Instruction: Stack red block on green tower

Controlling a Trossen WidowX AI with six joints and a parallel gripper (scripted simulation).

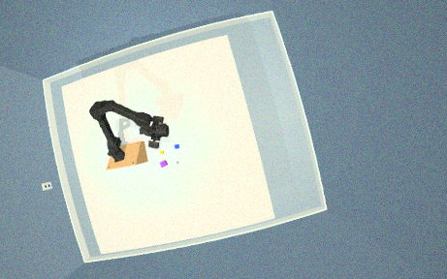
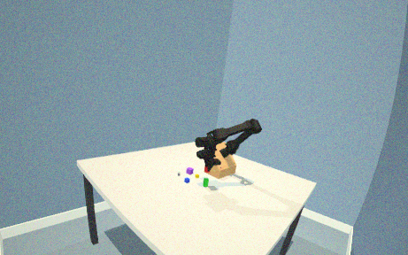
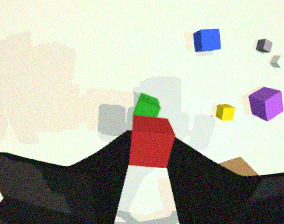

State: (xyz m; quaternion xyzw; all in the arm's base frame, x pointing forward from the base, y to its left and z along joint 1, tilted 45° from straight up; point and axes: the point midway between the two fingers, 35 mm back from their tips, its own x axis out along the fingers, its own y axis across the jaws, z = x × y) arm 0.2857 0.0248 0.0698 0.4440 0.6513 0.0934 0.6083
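Right now my gripper tip is 110 mm to the left of the blue block, 100 mm above it and 50 mm short of it. The rest, counted from my gripper tip: yellow block 110 mm to the right, 100 mm below, 60 mm behind; then red block 10 mm above; then purple block 190 mm to the right, 90 mm below, 70 mm behind.
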